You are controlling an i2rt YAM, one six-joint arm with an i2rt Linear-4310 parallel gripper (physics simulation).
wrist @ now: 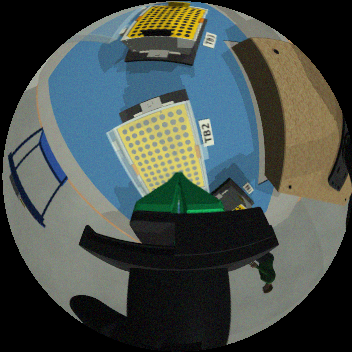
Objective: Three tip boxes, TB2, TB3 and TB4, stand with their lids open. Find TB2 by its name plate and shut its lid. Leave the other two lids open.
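Frame: origin at the arm's base, x up, y ahead, z left, level; metres.
Seen in the pictures: gripper, fingertip midpoint: [178,176].
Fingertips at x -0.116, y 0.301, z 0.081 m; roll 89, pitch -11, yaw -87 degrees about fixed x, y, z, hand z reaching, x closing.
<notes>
A point is followed by its place in that frame.
TB2 [162,137] {x -0.116, y 0.307, z 0.034 m} stands in the middle of the wrist view, beside its name plate [206,132] {x -0.191, y 0.247, z 0.061 m}. Its clear lid [120,145] {x -0.116, y 0.350, z 0.031 m} lies over the yellow rack, which looks pale through it; whether it is fully down is hard to tell. TB3 [167,22] stands at the top by its plate [210,40] {x -0.191, y 0.206, z -0.118 m}, its rack bright and uncovered, with clear lid material at its upper left. TB4 [230,194] {x -0.166, y 0.207, z 0.191 m} shows partly at the lower right, by its small plate [248,188] {x -0.191, y 0.140, z 0.216 m}; its lid is hidden. My gripper [178,176] {x -0.116, y 0.301, z 0.081 m} is shut and empty, its green tips over TB2's near end.
A brown box-like block [315,120] {x -0.081, y 0.087, z 0.003 m} stands at the right, with a black object [342,167] by its far edge. A blue frame [54,160] is at the left beyond the table's grey rim [55,125] {x -0.196, y 0.564, z -0.074 m}. A small green-clad figure [267,270] shows at the lower right.
</notes>
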